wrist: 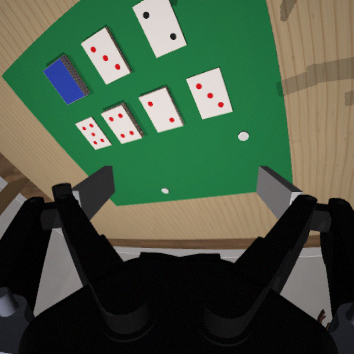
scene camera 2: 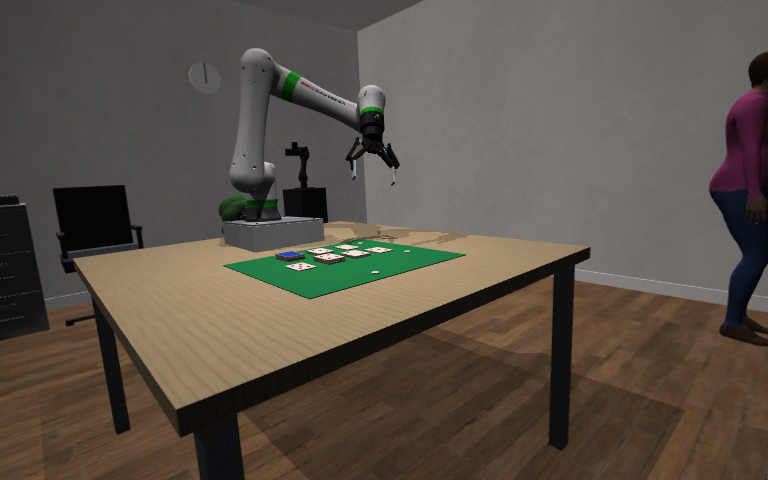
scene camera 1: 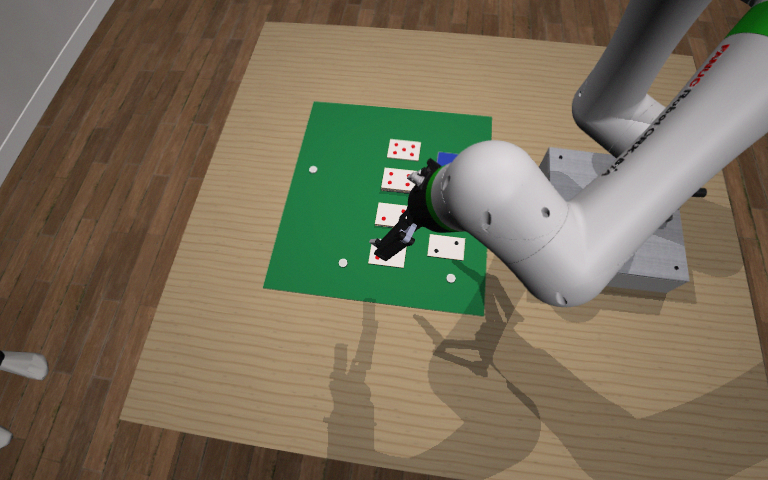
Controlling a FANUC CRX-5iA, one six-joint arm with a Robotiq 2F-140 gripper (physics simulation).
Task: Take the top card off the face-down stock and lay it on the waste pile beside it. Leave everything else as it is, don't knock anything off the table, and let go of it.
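Frame: origin at the arm's base, x left, y ahead, z down, level; metres.
Where they show: gripper, fingertip midpoint: (wrist: pixel 184 178) (scene camera 2: pixel 373 180) (scene camera 1: pixel 394 211); arm's base at its link origin: (scene camera 2: pixel 263 220).
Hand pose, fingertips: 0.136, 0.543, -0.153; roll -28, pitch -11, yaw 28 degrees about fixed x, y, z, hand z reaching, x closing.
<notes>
Things, the pixels of their top centre, and the offset from my fingertips, as dx, dy, dz. Level surfaces: height alone.
- face-down stock at its top centre: (wrist: pixel 63 82) (scene camera 1: pixel 453 163) (scene camera 2: pixel 289 253) -0.280, -0.146, +0.232
- waste pile at its top centre: (wrist: pixel 104 57) (scene camera 2: pixel 320 250) -0.159, -0.134, +0.240
- five at its top centre: (wrist: pixel 92 134) (scene camera 1: pixel 404 149) (scene camera 2: pixel 300 266) -0.332, -0.010, +0.246
- four at its top centre: (wrist: pixel 121 125) (scene camera 1: pixel 399 179) (scene camera 2: pixel 329 256) -0.226, +0.000, +0.234
- two at its top centre: (wrist: pixel 160 111) (scene camera 1: pixel 393 214) (scene camera 2: pixel 355 252) -0.120, +0.010, +0.240
- card with two black pips, top centre: (wrist: pixel 159 25) (scene camera 1: pixel 446 246) (scene camera 2: pixel 346 246) -0.037, -0.126, +0.246
- mat at its surface level: dz +0.249
The face-down stock (scene camera 1: pixel 446 158) (scene camera 2: pixel 289 255) (wrist: pixel 69 84) is a blue-backed pile on the green mat; the arm hides part of it in scene camera 1. The waste pile (scene camera 2: pixel 320 250) (wrist: pixel 106 55), face up with three red pips, lies beside the stock; the arm hides it in scene camera 1. My gripper (scene camera 1: pixel 394 210) (scene camera 2: pixel 373 180) (wrist: pixel 184 178) is wide open and empty, high above the mat. In the wrist view both piles lie beyond the fingers, to the upper left.
A row of face-up cards and piles shows five (scene camera 1: pixel 403 149) (wrist: pixel 93 133), four (wrist: pixel 122 123), two (wrist: pixel 161 109) and three red pips (wrist: pixel 209 93). A card with two black pips (scene camera 1: pixel 446 247) (wrist: pixel 160 27) lies past the waste pile. White discs (scene camera 1: pixel 313 169) (scene camera 1: pixel 342 262) (scene camera 1: pixel 450 278) lie on the mat (scene camera 1: pixel 339 135).
</notes>
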